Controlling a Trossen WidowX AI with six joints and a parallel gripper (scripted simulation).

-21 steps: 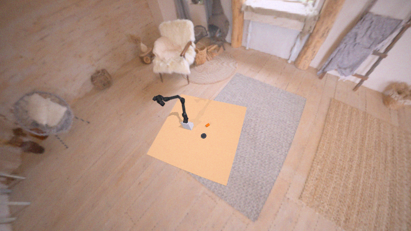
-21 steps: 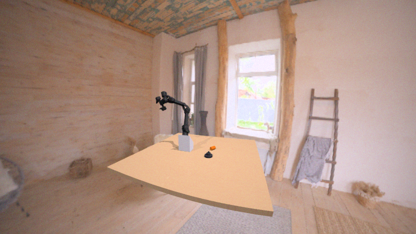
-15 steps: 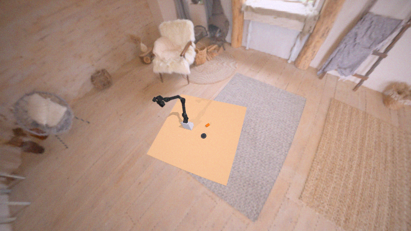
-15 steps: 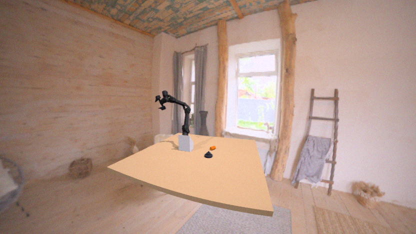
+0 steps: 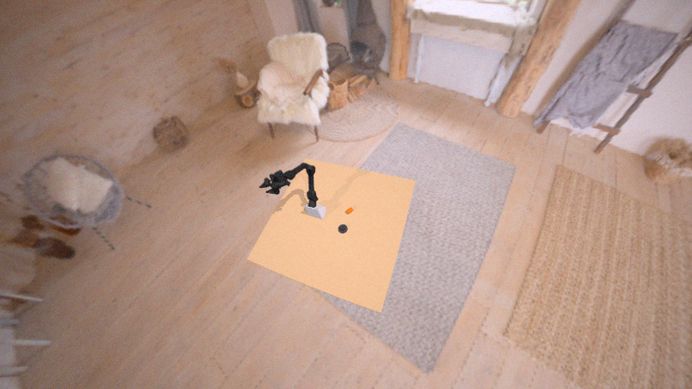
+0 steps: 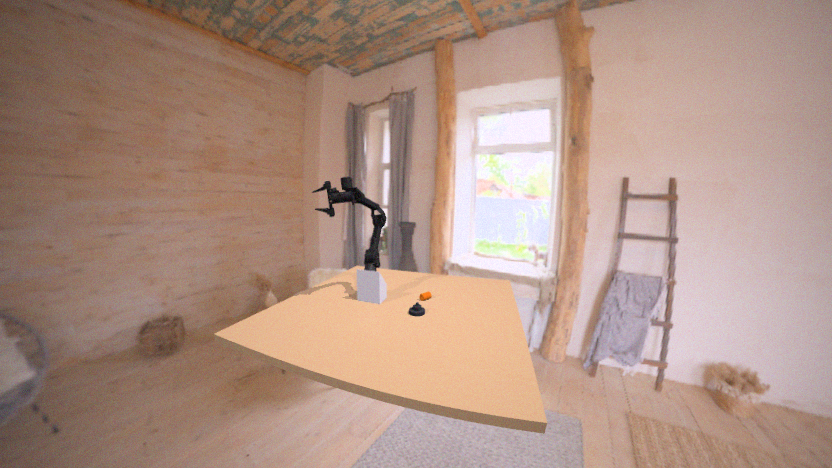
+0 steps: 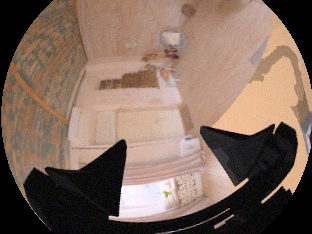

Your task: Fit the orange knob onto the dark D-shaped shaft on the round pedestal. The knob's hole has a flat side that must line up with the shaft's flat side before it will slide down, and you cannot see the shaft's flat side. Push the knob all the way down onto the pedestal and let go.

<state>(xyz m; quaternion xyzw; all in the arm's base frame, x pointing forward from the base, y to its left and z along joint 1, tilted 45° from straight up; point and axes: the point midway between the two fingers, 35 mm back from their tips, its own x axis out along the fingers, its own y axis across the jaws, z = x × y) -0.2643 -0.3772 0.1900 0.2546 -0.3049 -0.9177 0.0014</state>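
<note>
Right now the orange knob is 580 mm ahead of my gripper tip, 560 mm below it and 230 mm to the left of it. From my gripper tip the other things lie so: dark round pedestal: 560 mm ahead, 550 mm below, 40 mm to the left.
</note>
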